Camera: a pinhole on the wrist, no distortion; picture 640 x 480 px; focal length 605.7 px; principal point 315.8 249.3 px. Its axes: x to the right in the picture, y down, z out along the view. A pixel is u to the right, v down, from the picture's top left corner.
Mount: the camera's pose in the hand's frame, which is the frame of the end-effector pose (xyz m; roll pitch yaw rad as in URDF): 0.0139 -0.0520 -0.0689 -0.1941 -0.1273 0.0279
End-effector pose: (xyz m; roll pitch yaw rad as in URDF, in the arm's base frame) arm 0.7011 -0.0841 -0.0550 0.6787 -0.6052 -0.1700
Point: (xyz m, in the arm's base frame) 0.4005 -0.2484 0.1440
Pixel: 237 247
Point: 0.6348 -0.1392 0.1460
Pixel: 517 409
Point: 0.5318 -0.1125 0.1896
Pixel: 382 459
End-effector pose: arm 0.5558 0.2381 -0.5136 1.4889 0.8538 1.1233
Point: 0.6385 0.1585 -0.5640
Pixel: 396 67
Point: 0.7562 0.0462 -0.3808
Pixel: 103 229
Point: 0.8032 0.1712 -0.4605
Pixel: 354 316
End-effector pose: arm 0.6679 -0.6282 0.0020 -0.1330 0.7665 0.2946
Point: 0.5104 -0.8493 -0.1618
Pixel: behind the camera
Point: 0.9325 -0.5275 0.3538
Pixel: 330 146
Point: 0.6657 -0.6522 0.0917
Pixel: 22 242
